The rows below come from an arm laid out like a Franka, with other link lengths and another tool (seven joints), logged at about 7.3 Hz.
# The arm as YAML. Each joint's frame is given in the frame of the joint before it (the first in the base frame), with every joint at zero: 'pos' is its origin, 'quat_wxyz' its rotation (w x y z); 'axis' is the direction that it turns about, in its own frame. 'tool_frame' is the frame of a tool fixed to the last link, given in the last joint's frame.
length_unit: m
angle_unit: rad
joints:
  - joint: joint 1
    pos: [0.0, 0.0, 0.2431]
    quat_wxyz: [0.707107, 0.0, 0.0, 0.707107]
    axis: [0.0, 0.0, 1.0]
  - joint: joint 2
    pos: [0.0, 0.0, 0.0]
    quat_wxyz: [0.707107, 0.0, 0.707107, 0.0]
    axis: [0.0, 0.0, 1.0]
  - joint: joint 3
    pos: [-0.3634, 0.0, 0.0]
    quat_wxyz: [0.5, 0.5, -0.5, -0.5]
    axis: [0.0, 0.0, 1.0]
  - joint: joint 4
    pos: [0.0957, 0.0, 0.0]
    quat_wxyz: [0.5, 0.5, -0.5, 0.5]
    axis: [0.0, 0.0, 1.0]
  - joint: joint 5
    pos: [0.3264, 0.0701, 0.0]
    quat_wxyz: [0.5, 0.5, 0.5, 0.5]
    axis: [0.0, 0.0, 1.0]
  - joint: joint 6
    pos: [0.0, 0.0, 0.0]
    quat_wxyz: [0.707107, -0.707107, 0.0, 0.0]
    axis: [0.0, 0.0, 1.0]
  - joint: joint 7
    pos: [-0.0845, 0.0, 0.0]
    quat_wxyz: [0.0, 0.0, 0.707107, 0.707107]
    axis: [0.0, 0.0, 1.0]
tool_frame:
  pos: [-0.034, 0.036, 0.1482]
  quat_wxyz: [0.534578, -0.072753, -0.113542, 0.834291]
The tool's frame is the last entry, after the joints.
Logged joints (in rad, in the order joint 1, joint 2, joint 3, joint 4, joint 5, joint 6, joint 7), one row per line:
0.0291 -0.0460 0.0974 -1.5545 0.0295 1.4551 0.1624
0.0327 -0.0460 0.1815 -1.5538 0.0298 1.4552 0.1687
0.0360 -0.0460 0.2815 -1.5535 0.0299 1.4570 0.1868
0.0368 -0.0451 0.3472 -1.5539 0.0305 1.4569 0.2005
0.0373 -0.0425 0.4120 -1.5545 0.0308 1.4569 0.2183
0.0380 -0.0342 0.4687 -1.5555 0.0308 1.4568 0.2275
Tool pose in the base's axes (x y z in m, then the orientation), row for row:
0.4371 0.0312 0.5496 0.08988 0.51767 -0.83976 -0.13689
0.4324 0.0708 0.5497 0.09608 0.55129 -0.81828 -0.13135
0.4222 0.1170 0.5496 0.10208 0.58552 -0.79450 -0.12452
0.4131 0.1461 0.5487 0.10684 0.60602 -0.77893 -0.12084
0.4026 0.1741 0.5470 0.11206 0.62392 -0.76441 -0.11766
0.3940 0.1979 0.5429 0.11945 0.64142 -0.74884 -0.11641
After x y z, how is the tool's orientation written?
As a quaternion, w x y z.
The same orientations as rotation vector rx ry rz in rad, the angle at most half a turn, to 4 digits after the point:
1.5394 -2.4971 -0.4071
1.6334 -2.4245 -0.3892
1.7288 -2.3458 -0.3676
1.7843 -2.2934 -0.3558
1.8315 -2.2439 -0.3454
1.8749 -2.1889 -0.3403

